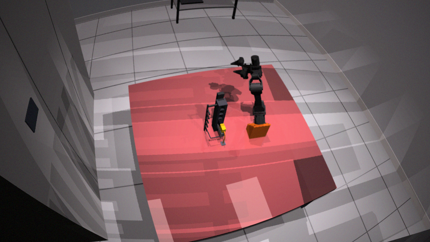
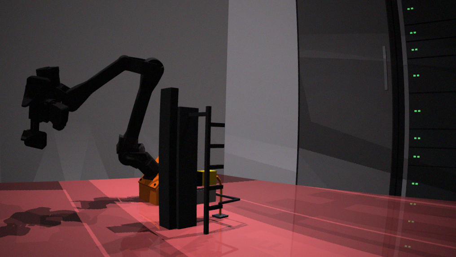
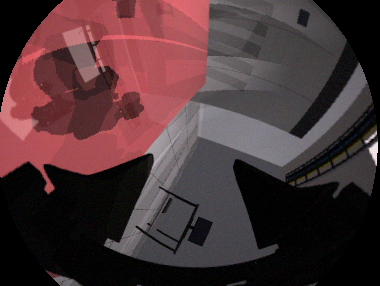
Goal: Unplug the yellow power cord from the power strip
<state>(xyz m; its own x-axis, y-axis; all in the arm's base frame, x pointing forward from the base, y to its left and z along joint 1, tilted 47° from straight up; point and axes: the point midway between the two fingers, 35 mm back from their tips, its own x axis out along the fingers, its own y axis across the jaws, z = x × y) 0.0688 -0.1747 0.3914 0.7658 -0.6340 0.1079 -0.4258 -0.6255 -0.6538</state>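
Now: gripper tip 40 cm to the right of the yellow plug, 19 cm short of it and 11 cm above it.
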